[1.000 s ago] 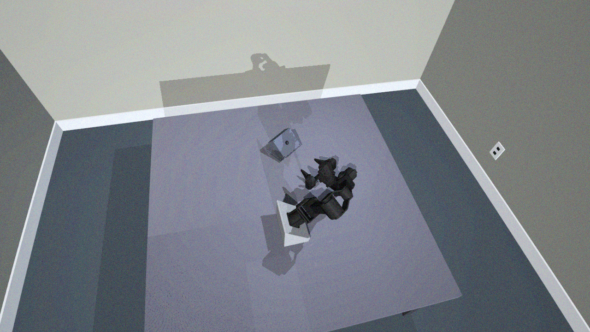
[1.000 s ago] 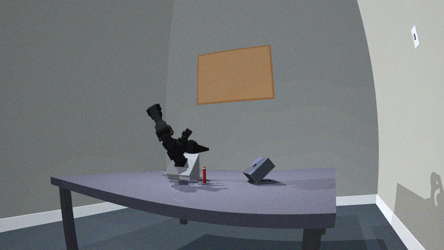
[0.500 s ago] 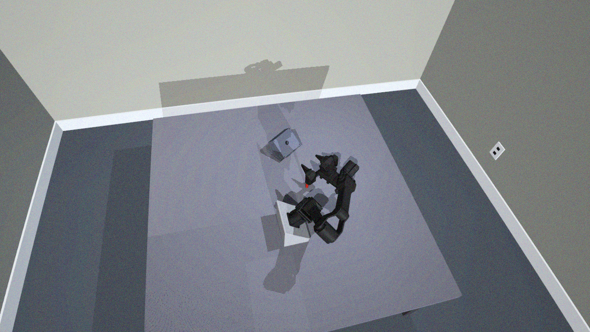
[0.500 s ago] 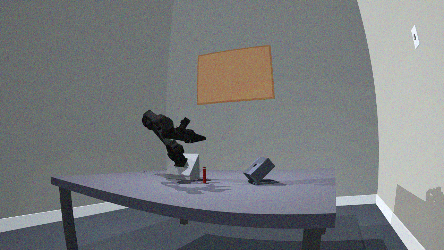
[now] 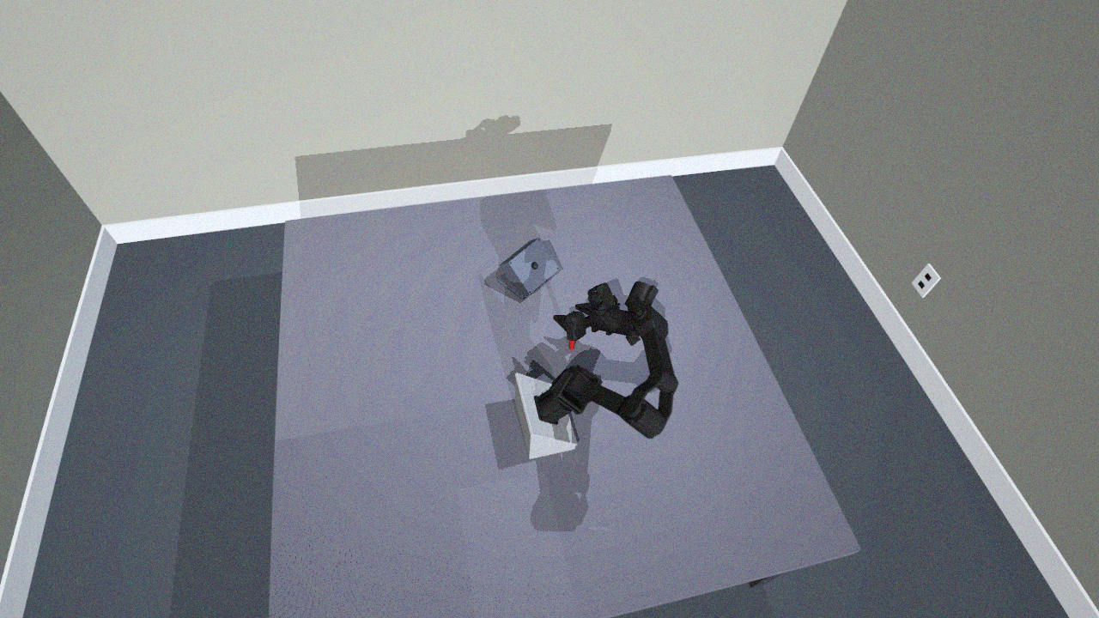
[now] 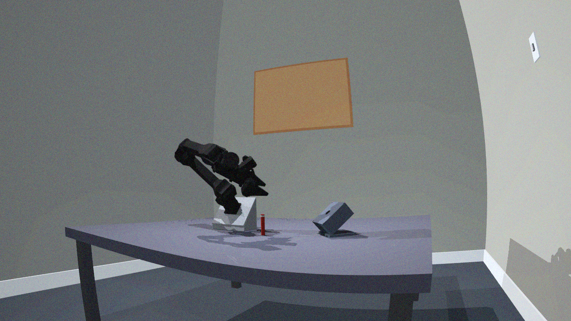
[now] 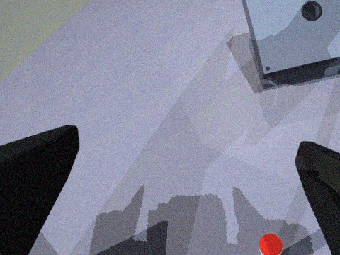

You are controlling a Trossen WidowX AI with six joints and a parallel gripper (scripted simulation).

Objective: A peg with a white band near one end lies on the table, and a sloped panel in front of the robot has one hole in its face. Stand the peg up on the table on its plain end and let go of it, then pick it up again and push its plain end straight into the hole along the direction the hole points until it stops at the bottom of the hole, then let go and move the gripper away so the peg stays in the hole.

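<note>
Right now my gripper tip is 120 mm above the red peg and 30 mm to the left of it. From my gripper tip the other things lie so: grey sloped panel: 250 mm ahead, 110 mm below, 30 mm to the left.
</note>
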